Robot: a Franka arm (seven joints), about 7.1 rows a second.
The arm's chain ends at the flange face. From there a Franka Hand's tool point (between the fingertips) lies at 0.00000 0.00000 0.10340 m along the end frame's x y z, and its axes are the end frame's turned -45 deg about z.
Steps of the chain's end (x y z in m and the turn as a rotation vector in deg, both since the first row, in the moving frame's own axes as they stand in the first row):
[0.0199 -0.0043 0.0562 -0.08 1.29 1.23]
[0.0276 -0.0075 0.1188 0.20 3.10 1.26]
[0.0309 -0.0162 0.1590 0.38 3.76 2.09]
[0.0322 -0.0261 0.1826 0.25 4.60 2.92]
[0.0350 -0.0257 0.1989 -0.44 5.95 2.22]
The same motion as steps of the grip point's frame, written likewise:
[0.0186 0.0128 0.0562 -0.97 0.86 1.23]
[0.0290 0.0180 0.1186 -2.05 2.33 1.26]
[0.0385 0.0148 0.1588 -2.39 2.93 2.09]
[0.0473 0.0100 0.1823 -3.08 3.43 2.92]
[0.0498 0.0148 0.1983 -4.52 3.90 2.22]

